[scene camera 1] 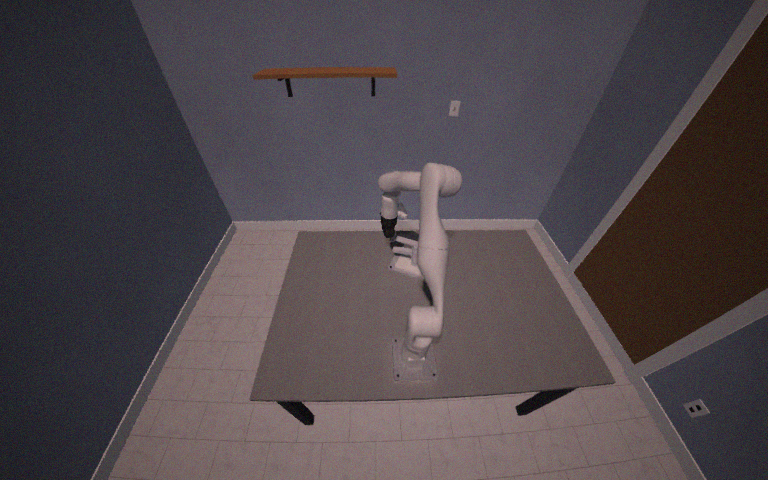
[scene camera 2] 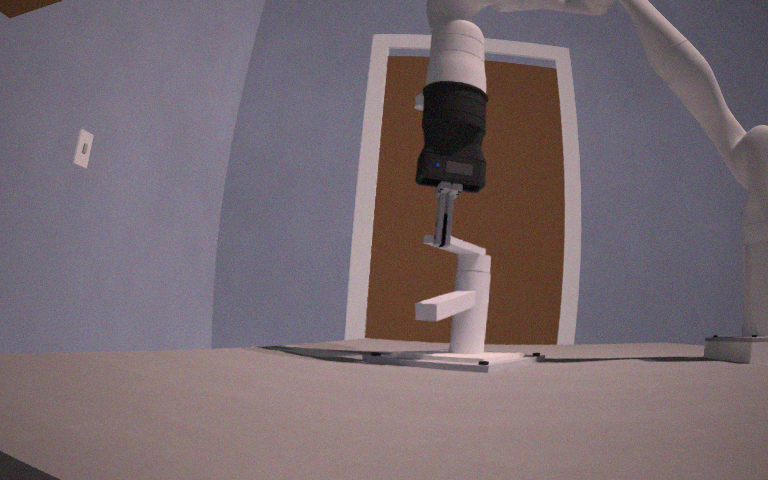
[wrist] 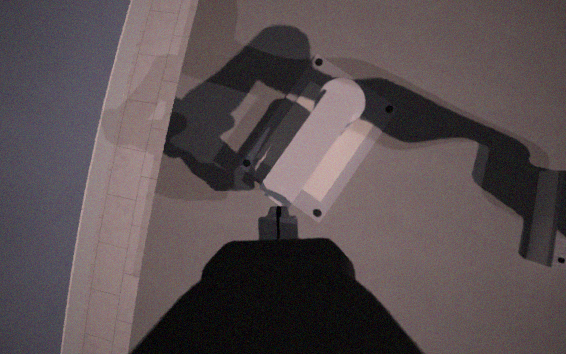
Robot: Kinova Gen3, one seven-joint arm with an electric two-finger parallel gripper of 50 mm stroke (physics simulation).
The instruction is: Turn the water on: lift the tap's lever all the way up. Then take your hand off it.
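Places are measured from the arm's base along level axes (x back, y right, z up), in metres.
Where they show: gripper, fingertip midpoint: (scene camera 1: 392, 240) (scene camera 2: 441, 246) (wrist: 279, 217); arm's base, origin of the base link: (scene camera 1: 412, 357) (scene camera 2: 766, 335).
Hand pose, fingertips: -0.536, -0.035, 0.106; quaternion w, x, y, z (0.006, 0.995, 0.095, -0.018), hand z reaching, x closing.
Each offset is from my fingertips to the top centre of the thing, as dx, dy, dz. "spot": to the spot under its first point. Level surfaces: height alone.
The white tap's lever @[+0.017, +0.070, +0.015] (scene camera 1: 407, 241) (scene camera 2: 468, 247) (wrist: 315, 145) is a flat bar on top of the tap's column @[spot: +0.045, +0.097, -0.084] (scene camera 2: 471, 322). In scene camera 2 it slopes gently upward from the column to its outer end. The spout @[+0.011, +0.058, -0.042] (scene camera 2: 450, 305) sticks out below it. My gripper (scene camera 1: 389, 238) (scene camera 2: 442, 243) (wrist: 279, 217) is shut and empty, pointing down. Its fingertips are right at the lever's outer end and cover part of it in scene camera 2. The tips reach about the lever's height; whether they touch it I cannot tell. The arm hides part of the tap in scene camera 1.
The tap's base plate (scene camera 1: 404, 264) (scene camera 2: 430, 362) (wrist: 350, 172) lies on the grey table @[dz -0.141] (scene camera 1: 339, 328), near its far edge. The arm's base (scene camera 1: 414, 367) is at the near side. A wooden shelf (scene camera 1: 325, 72) is on the back wall, and a brown door (scene camera 2: 521, 198) stands in another wall.
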